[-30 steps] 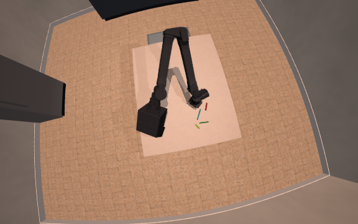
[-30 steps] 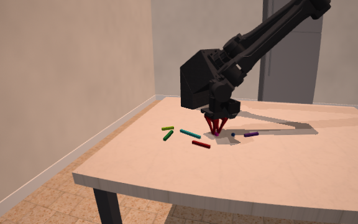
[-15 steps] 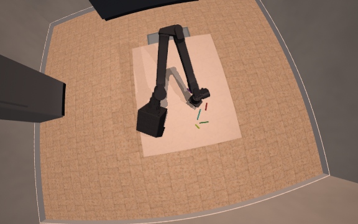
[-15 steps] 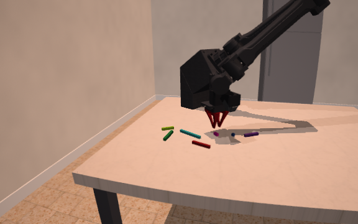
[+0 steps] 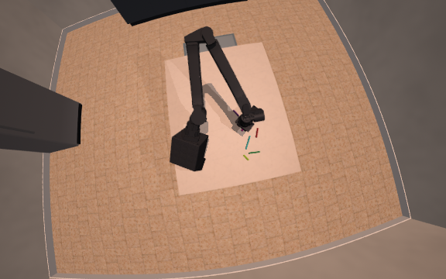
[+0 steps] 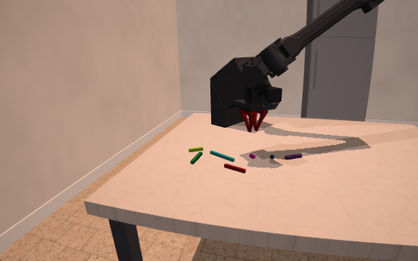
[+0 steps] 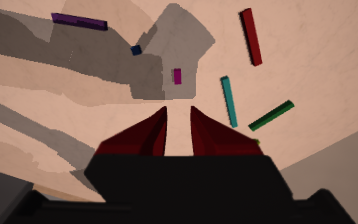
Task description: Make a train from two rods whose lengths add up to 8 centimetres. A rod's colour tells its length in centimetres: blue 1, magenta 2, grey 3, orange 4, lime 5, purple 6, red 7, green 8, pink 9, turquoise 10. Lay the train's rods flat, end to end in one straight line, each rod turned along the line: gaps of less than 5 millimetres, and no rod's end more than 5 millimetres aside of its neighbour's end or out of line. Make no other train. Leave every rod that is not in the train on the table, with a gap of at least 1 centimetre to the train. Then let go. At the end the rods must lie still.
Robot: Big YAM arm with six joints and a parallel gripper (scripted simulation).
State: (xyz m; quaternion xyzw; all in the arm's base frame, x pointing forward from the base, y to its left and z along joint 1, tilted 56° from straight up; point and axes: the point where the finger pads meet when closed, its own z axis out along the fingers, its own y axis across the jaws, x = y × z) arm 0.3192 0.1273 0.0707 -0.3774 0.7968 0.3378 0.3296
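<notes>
Right now my hand is 12 cm to the right of the purple rod, 9 cm above it and 6 cm past it. Round my hand: magenta rod 9 cm below; then turquoise rod 9 cm to the right, 9 cm below, 5 cm ahead; then blue rod 9 cm below, 6 cm to the left, 3 cm behind.
</notes>
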